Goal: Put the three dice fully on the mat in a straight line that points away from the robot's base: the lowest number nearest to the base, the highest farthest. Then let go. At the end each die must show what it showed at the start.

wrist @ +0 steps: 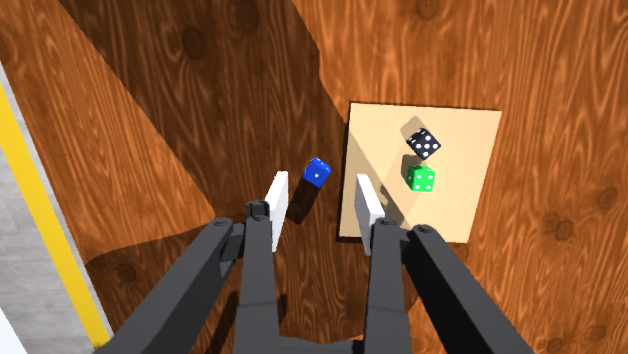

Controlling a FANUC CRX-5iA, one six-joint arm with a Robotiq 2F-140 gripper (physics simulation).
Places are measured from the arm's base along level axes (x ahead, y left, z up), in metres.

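Pixels of known places: gripper, fingertip midpoint: (321, 189).
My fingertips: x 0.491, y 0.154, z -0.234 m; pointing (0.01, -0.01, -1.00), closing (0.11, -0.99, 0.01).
Behind a point stands the place of what it marks.
The blue die (316, 172) {x 0.489, y 0.158, z -0.281 m} lies on the wood left of the mat (482, 127) {x 0.551, y 0.009, z -0.297 m}, off it. Its largest visible face has one pip. The black die (423, 143) {x 0.531, y 0.068, z -0.277 m} lies on the mat, turned cornerwise, with five pips on its largest visible face. The green die (421, 179) {x 0.497, y 0.061, z -0.277 m} lies on the mat just below the black one in the view, nearly square to the mat, with four pips. A small gap shows between them. My gripper (321, 189) {x 0.491, y 0.154, z -0.233 m} is partly open and empty. The blue die shows between its fingertips, nearer the left one; the right finger overlaps the mat's left part in view.
The wooden table (560, 150) {x 0.540, y -0.078, z -0.301 m} surrounds the mat. Its edge runs down the left side, with a yellow stripe (37, 200) and grey floor (25, 240) beyond. Shadows of the arm fall across the table and the mat's left part.
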